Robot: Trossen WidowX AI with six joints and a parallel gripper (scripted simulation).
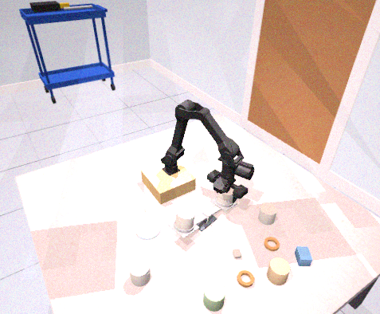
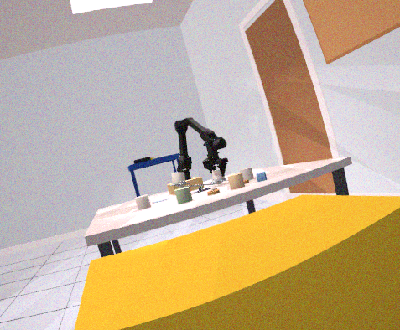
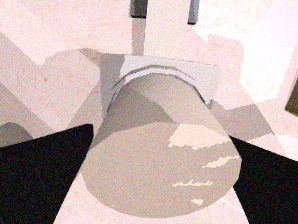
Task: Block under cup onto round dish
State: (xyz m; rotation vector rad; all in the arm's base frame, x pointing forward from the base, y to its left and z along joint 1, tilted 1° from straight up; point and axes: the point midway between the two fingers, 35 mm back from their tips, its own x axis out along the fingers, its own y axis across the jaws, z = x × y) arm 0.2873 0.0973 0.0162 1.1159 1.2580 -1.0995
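My gripper tip is 12 cm to the right of the dark object, 4 cm above it and 3 cm past it. From my gripper tip the other things lie so: blue block (39 cm ahead, 4 cm to the left, 3 cm below); grey block (1 cm below); round white dish (36 cm to the right, 9 cm behind, 5 cm below).
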